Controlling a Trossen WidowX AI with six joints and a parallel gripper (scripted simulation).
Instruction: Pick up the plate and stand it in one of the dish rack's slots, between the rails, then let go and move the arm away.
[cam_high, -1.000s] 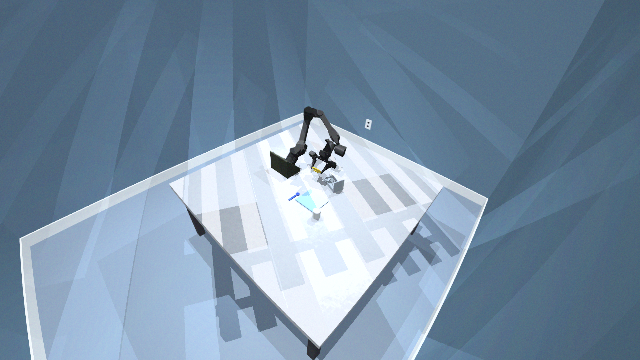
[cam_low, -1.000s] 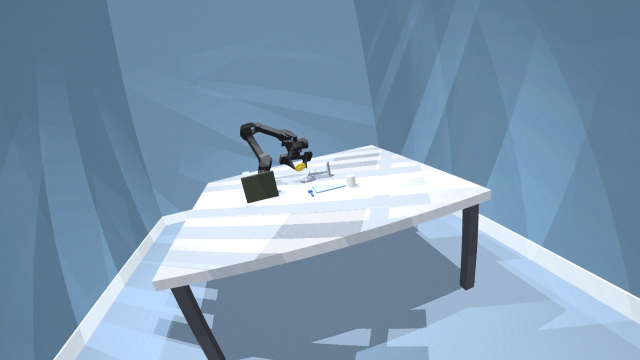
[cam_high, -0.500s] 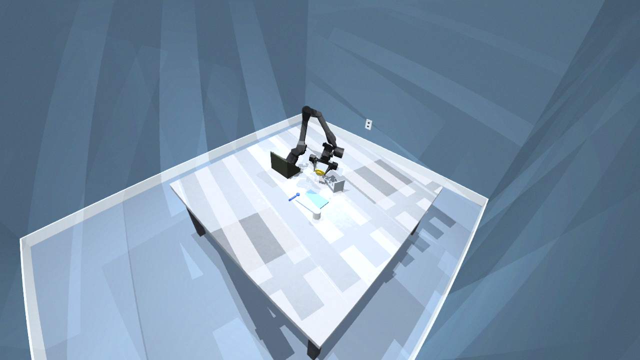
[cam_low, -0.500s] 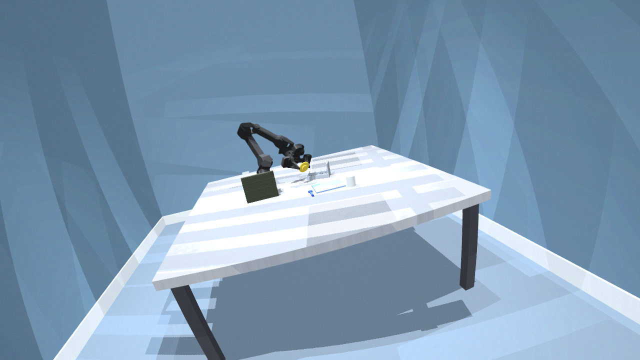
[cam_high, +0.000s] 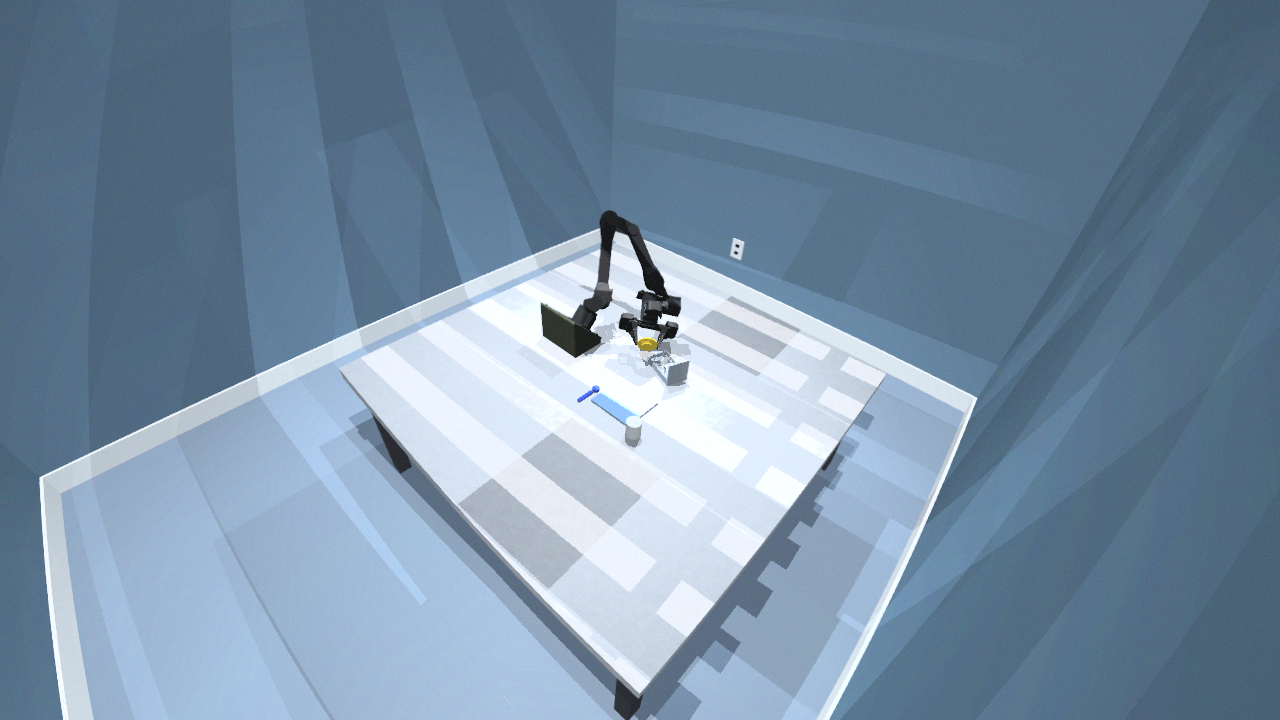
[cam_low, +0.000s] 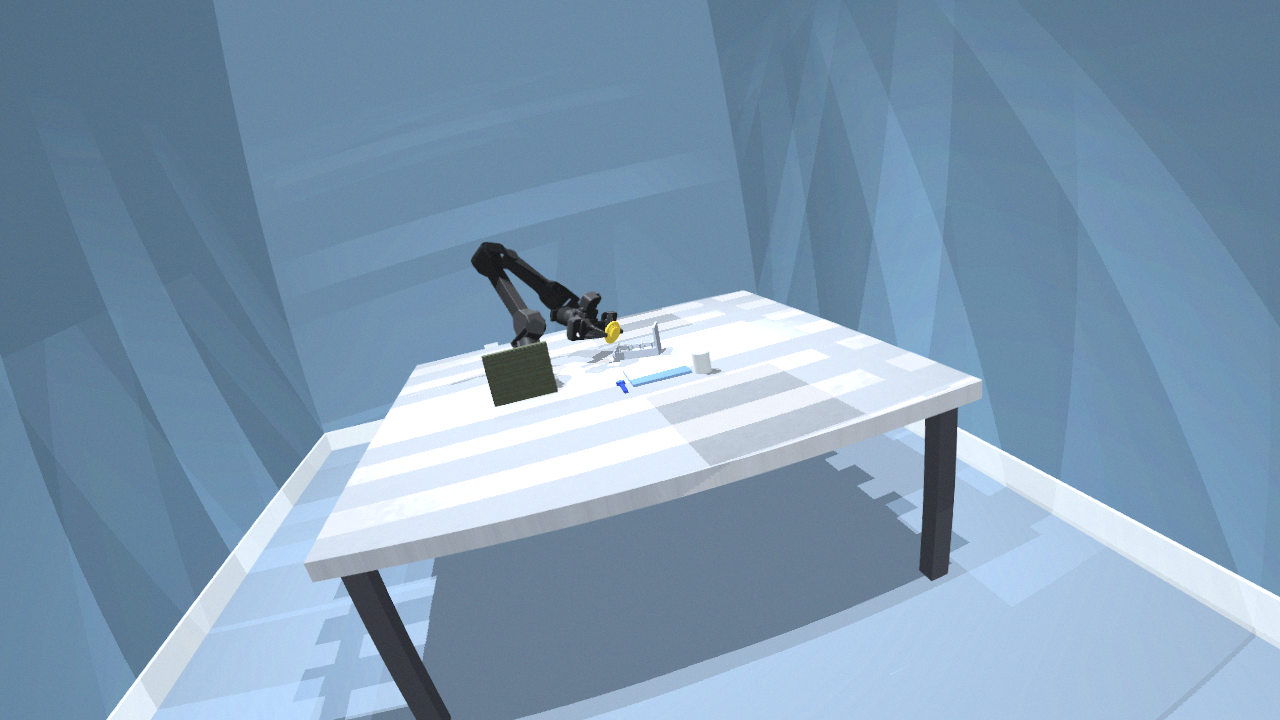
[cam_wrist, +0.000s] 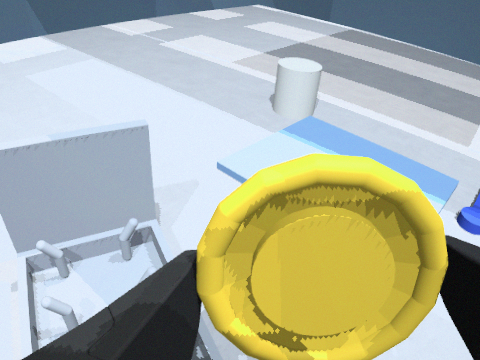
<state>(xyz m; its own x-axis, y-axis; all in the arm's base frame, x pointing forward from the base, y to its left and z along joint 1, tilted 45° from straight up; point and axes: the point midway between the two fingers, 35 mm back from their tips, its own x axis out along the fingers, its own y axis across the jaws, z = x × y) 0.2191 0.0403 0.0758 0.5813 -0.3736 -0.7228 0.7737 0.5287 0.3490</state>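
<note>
Right now my gripper tip is 6 cm short of the grey dish rack, 6 cm above it and 4 cm to the right of it. Also, from my gripper tip: light blue mat 17 cm to the right, 8 cm below, 6 cm ahead; then yellow plate 1 cm to the left; then blue spoon 21 cm to the right, 8 cm below, 4 cm behind.
</note>
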